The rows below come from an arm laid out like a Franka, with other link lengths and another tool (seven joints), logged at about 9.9 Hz.
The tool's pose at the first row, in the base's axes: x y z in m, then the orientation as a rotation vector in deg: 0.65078 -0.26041 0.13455 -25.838 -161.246 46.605
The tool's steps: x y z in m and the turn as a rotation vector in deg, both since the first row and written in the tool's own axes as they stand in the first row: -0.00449 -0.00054 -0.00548 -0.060 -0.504 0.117; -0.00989 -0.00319 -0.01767 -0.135 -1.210 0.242; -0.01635 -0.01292 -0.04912 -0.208 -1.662 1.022; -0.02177 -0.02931 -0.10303 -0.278 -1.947 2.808; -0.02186 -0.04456 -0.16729 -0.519 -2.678 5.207; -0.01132 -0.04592 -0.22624 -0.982 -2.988 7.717; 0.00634 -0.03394 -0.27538 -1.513 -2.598 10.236; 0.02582 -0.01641 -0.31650 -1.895 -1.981 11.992; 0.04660 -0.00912 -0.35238 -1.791 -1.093 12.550; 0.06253 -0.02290 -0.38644 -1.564 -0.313 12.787; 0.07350 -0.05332 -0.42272 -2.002 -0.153 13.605; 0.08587 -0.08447 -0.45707 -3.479 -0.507 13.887
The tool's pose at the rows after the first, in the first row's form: 0.65624 -0.25966 0.13904 -25.874 -161.739 46.774; 0.66373 -0.25763 0.15020 -25.866 -162.425 47.015; 0.67535 -0.25221 0.18120 -26.884 -162.874 47.273; 0.69005 -0.24079 0.23466 -29.424 -163.141 47.654; 0.70260 -0.22159 0.29659 -32.792 -163.843 48.108; 0.70716 -0.19026 0.34744 -36.497 -164.204 48.059; 0.70576 -0.15061 0.38344 -40.405 -163.873 47.568; 0.70196 -0.10982 0.40989 -43.201 -163.277 47.034; 0.69319 -0.07941 0.43764 -44.186 -162.311 46.860; 0.68350 -0.06846 0.47493 -44.649 -161.426 46.856; 0.67505 -0.07148 0.52269 -45.954 -161.379 46.295; 0.66464 -0.07556 0.56936 -46.549 -162.425 44.417
